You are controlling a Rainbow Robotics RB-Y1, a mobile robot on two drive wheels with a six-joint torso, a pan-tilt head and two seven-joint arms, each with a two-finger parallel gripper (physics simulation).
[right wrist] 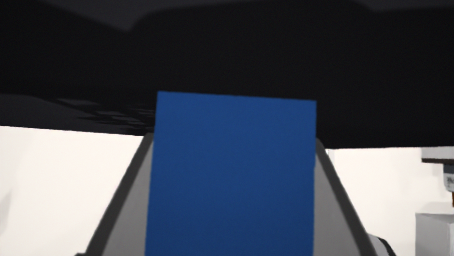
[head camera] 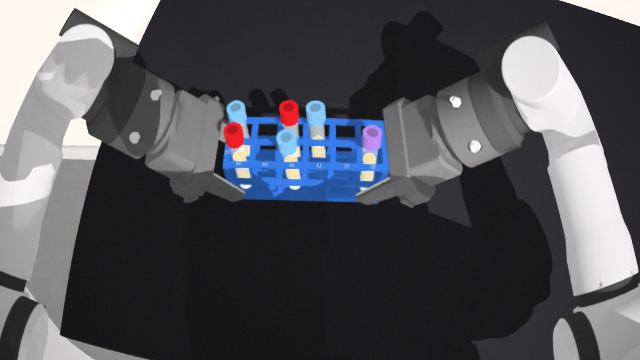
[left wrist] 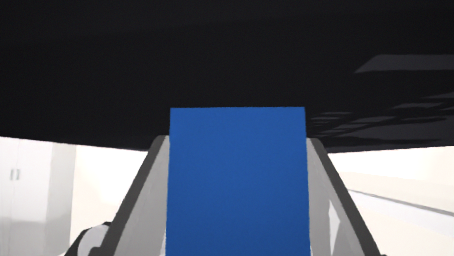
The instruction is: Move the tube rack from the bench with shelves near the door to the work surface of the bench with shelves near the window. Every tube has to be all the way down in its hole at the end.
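Places are measured from the robot's base along level axes (x left, y back, z up), in millimetres.
Pixels of known places: left gripper, between the fingertips: (head camera: 242, 169) (left wrist: 236, 150); right gripper, between the fingertips: (right wrist: 231, 149) (head camera: 359, 171).
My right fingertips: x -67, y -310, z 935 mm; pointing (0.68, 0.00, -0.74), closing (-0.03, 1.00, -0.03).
Behind a point stands the place of what it marks.
The blue tube rack (head camera: 320, 194) {z 929, x -23, y -283 mm} (left wrist: 237, 200) {z 956, x 81, y -309 mm} (right wrist: 232, 200) {z 954, x -90, y -309 mm} is upright over the black work surface (head camera: 260, 280) {z 915, x 42, y -181 mm} (left wrist: 225, 55) {z 915, x 130, y -307 mm} (right wrist: 225, 50) {z 914, x -129, y -316 mm}; I cannot tell whether its base touches it. It holds tubes with two red caps (head camera: 288, 113) {z 1034, x 14, y -318 mm} (head camera: 233, 135) {z 1034, x 66, y -292 mm}, three light blue caps (head camera: 236, 112) {z 1034, x 67, y -319 mm} (head camera: 315, 113) {z 1034, x -13, y -319 mm} (head camera: 286, 143) {z 1033, x 14, y -284 mm} and a purple cap (head camera: 372, 138) {z 1034, x -68, y -292 mm}. The caps stand above the top grid; the back tubes' lower ends are hidden. My left gripper (head camera: 230, 162) {z 934, x 68, y -309 mm} (left wrist: 236, 150) {z 934, x 68, y -309 mm} is shut on the rack's left end, my right gripper (head camera: 382, 165) {z 935, x -67, y -310 mm} (right wrist: 231, 149) {z 935, x -67, y -310 mm} on its right end.
The black surface extends behind and in front of the rack, with arm shadows on it. Its left edge runs beneath my left arm, beside grey floor (head camera: 75, 225) {z 1, x 858, y -571 mm}. A white cabinet (left wrist: 30, 190) {z 1302, x -2271, y 2176 mm} stands at the left in the left wrist view.
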